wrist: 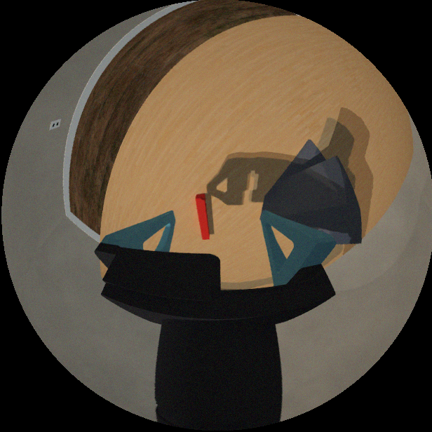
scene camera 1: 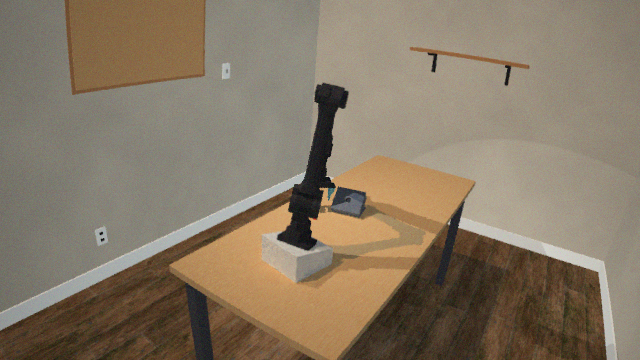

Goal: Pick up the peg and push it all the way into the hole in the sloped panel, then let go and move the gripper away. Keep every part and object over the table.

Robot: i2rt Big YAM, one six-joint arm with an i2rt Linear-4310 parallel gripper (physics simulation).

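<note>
The red peg lies on the table in the wrist view, its long side running nearly up and down the view. A tiny red part beside the arm's lower end in the scene view seems to be the peg, mostly hidden by the arm. My gripper is open and empty. Its teal fingers stand wide apart above the table, with the peg showing between them, nearer the left finger. The dark sloped panel stands to the right, partly behind the right finger in the wrist view. Its round hole shows in the scene view.
The black arm stands on a pale block on the wooden table. The table's left edge borders the floor in the wrist view. Shadows of the arm and gripper fall around the panel.
</note>
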